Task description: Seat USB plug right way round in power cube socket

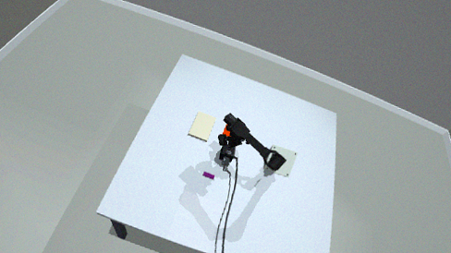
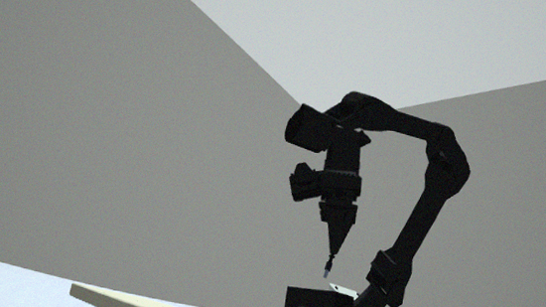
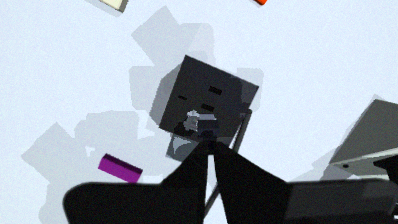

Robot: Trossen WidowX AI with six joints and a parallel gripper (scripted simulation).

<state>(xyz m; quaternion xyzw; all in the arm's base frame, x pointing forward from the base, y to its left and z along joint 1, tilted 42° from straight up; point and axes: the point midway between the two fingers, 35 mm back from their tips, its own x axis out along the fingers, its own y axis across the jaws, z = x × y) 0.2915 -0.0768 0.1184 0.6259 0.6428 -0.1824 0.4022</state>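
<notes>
Right now my gripper tip is 2 cm above the usb plug. The rest, counted from my gripper tip: cream flat pad (17 cm ahead, 18 cm to the right, 13 cm below); then purple block (9 cm ahead, 15 cm to the left, 13 cm below); then orange flat card (2 cm behind, 23 cm to the right, 13 cm below).
</notes>
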